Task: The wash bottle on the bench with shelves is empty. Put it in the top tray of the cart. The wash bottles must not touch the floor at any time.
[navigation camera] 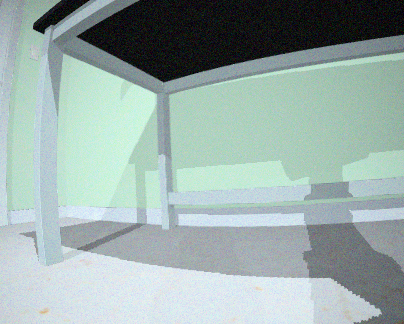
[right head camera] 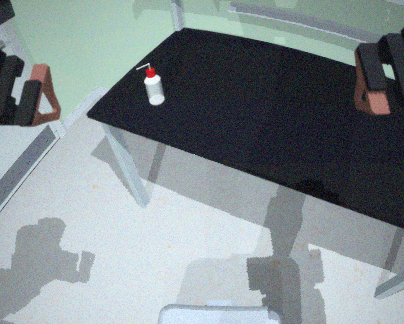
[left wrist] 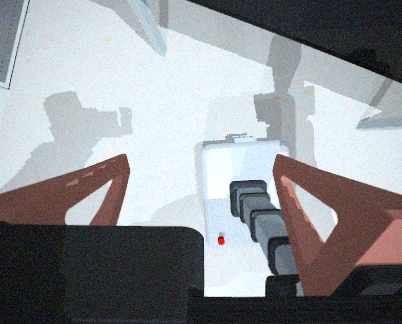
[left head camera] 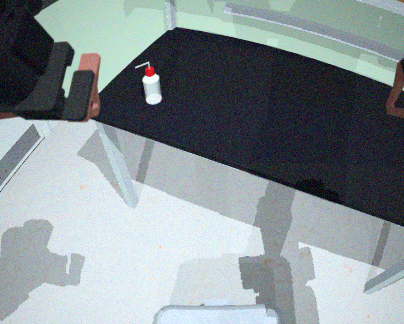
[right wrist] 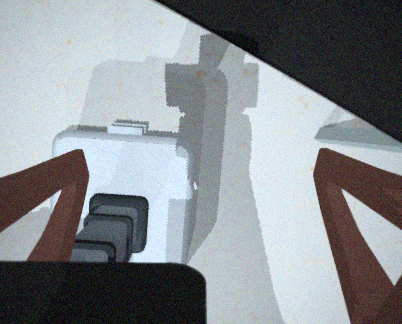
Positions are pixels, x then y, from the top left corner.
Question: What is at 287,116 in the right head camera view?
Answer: A bench with shelves.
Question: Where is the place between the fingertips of the right gripper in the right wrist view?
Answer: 201,161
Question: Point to a bench with shelves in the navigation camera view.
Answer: At 165,54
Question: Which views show the left gripper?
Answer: The right head camera view, the left wrist view and the left head camera view only.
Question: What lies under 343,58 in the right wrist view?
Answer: A bench with shelves.
